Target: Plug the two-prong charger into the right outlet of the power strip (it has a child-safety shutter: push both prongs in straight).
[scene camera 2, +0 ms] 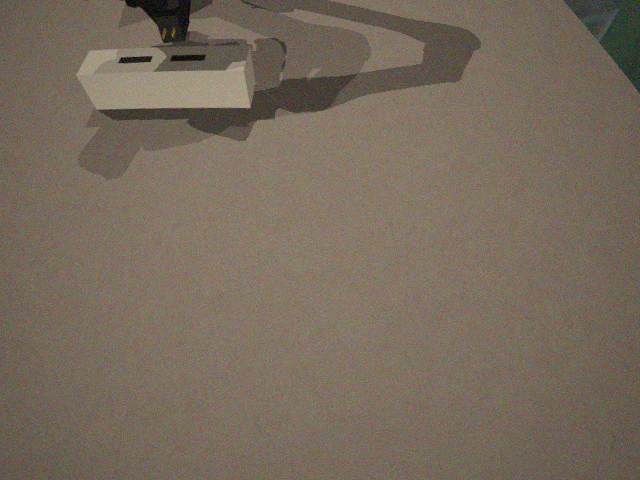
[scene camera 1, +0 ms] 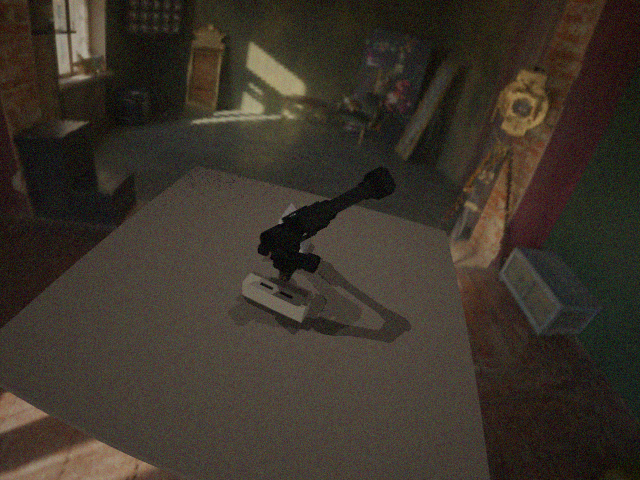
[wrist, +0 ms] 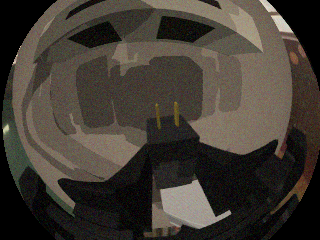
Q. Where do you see a black two-prong charger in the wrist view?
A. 172, 143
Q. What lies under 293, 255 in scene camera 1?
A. My gripper.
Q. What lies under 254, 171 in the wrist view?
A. My gripper.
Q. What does my gripper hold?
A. A black two-prong charger.
